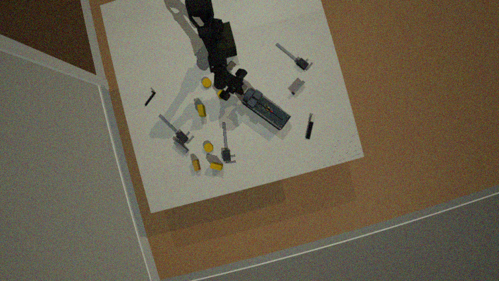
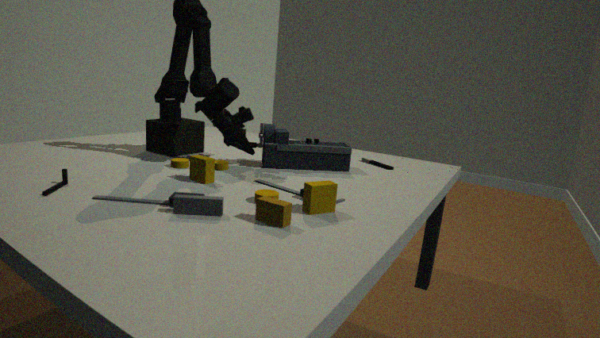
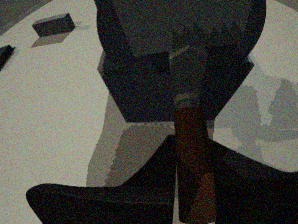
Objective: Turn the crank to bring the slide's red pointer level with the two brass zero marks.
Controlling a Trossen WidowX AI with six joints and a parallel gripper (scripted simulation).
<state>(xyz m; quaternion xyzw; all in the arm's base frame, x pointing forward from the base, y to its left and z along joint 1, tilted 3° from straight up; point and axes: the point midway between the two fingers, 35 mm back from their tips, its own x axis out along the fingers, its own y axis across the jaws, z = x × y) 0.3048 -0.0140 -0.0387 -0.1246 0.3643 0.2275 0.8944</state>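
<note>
The brown crank handle is 3 cm above my gripper tip, 2 cm behind it and 1 cm to the right of it. From my gripper tip the other things lie so: slide 16 cm ahead, 10 cm to the left, 5 cm above; then black l-shaped key 48 cm to the right, 22 cm behind, 2 cm below; then black bar 31 cm ahead, 29 cm to the left, 3 cm below.
</note>
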